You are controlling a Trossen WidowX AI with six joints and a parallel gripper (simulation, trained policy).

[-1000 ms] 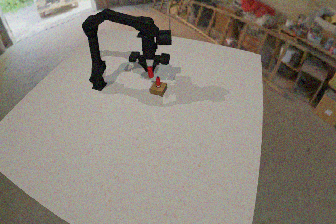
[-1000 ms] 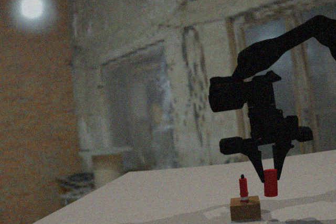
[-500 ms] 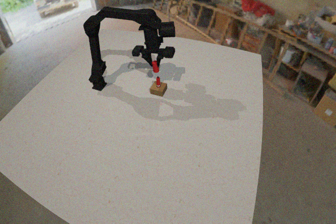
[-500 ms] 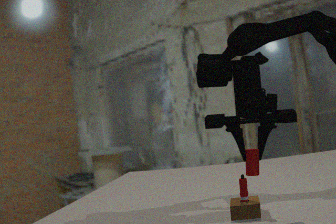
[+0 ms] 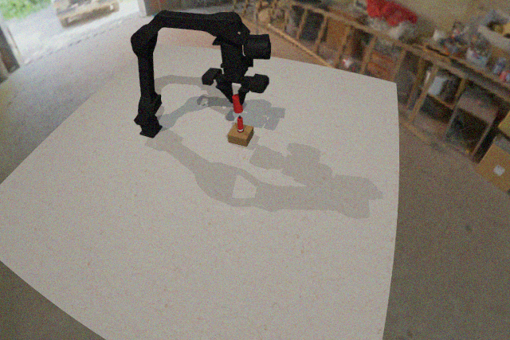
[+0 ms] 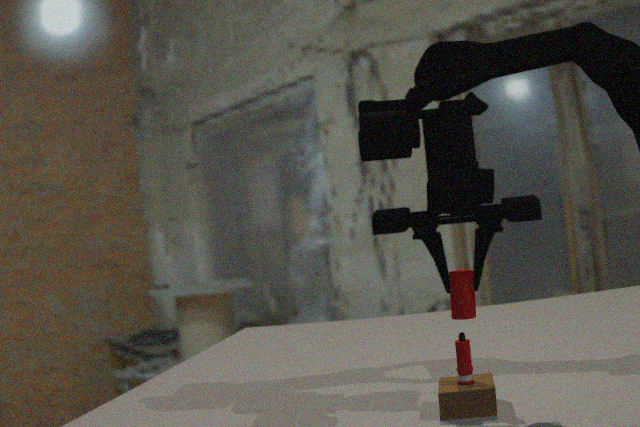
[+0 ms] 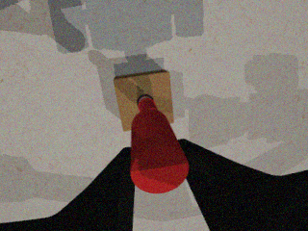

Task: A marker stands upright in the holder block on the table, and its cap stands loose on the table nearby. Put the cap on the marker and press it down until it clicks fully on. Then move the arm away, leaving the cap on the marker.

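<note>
My gripper tip is now 12 cm above the holder block and 1 cm short of it. The rest, counted from my gripper tip: red cap: right at my gripper tip.
</note>
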